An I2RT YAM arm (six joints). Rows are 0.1 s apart.
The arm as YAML. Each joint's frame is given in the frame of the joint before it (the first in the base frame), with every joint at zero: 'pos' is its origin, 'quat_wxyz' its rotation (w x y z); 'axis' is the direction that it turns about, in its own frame. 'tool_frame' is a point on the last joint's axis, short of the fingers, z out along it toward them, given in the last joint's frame.
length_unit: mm
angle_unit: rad
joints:
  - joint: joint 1
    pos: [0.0, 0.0, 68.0]
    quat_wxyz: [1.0, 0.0, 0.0, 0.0]
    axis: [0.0, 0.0, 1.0]
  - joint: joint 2
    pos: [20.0, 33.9, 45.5]
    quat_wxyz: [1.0, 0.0, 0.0, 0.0]
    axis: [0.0, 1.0, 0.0]
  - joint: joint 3
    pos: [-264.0, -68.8, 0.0]
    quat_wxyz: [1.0, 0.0, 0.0, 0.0]
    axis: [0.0, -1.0, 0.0]
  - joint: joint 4
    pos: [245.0, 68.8, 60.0]
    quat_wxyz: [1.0, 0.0, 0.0, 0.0]
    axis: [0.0, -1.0, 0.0]
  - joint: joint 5
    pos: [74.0, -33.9, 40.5]
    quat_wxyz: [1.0, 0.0, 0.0, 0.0]
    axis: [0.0, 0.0, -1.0]
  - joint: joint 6
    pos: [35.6, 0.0, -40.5]
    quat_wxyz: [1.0, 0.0, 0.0, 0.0]
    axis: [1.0, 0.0, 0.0]
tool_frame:
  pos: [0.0, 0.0, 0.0]
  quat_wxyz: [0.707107, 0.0, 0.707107, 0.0]
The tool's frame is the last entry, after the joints.
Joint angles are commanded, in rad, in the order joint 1, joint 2, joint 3, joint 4, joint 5, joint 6. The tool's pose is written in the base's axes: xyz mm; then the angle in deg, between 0 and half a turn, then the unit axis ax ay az. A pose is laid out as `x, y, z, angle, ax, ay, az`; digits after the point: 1 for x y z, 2 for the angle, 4 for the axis.
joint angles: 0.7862, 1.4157, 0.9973, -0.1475, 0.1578, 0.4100
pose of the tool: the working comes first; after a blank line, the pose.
Where each joint sits with the arm in this pose, in the base's axes (m; each line is computed from the numbers above, not from the rounded line before):
joint 1: 0.0000 0.0000 0.0680
joint 2: -0.0099 0.0381 0.1135
joint 3: 0.0100 -0.0394 0.3743
joint 4: 0.1367 0.1849 0.3296
joint 5: 0.2202 0.2205 0.3241
joint 6: 0.2298 0.2222 0.2711
the tool: 0.2298 0.2222 0.2711

229.8, 222.2, 271.1, 128.35, -0.1401, 0.9614, 0.2369
